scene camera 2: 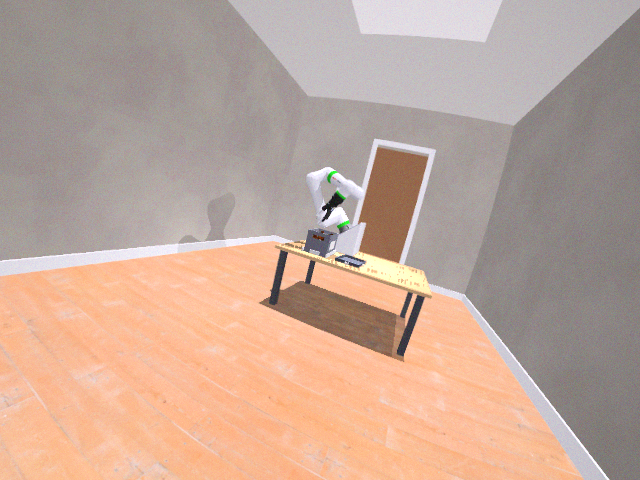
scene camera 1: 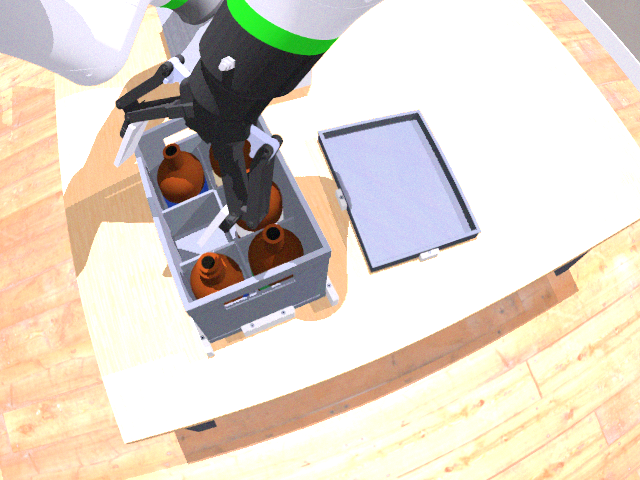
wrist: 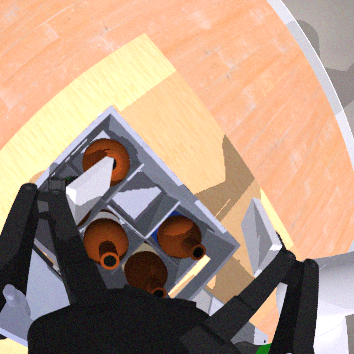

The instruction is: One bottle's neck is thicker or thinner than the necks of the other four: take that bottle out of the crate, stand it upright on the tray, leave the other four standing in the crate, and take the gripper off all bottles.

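Frame: origin at the arm's base, x up, y left, z back, level; centimetres.
Seen in the pictures: gripper, fingertip midpoint: (scene camera 2: 318, 220) (scene camera 1: 162, 196) (wrist: 178, 192); arm's base, origin of the base link: (scene camera 2: 346, 231).
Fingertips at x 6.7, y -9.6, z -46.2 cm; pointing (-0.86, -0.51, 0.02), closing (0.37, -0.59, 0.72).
Offsets run from my fingertips to a thing's top centre. "spot": to the spot under its first point. Level surfaces: height alone.
The grey crate @(dz +4.3, dx -8.1, dy +5.9 cm) (scene camera 1: 310, 279) (scene camera 2: 321, 249) (wrist: 111, 114) holds five upright brown bottles in six compartments; the middle-left one in scene camera 1 is vacant. Bottles there are back left (scene camera 1: 180, 180) (wrist: 175, 234), back right (scene camera 1: 219, 160) (wrist: 145, 270), middle right (scene camera 1: 275, 206) (wrist: 104, 236), front right (scene camera 1: 275, 255) and front left (scene camera 1: 219, 281) (wrist: 95, 155). In the wrist view the middle-right bottle's neck looks wider than its two neighbours'. My gripper (scene camera 1: 171, 186) (wrist: 178, 192) is open and empty above the crate, one finger partly hiding bottles. The shallow tray @(spot: dz +5.9, dx -25.1, dy +34.2 cm) (scene camera 1: 403, 191) (scene camera 2: 350, 260) is bare.
The wooden table @(dx -25.6 cm) (scene camera 1: 289, 372) (scene camera 2: 392, 272) carries the crate and tray. White blocks @(spot: dz -10.0, dx -22.6, dy +8.5 cm) (scene camera 1: 268, 320) sit against the crate's foot, and others @(spot: dz -5.8, dx -24.1, dy +34.3 cm) (scene camera 1: 429, 254) against the tray's edge. A pale upright panel (scene camera 2: 352, 240) stands beside the arm's base.
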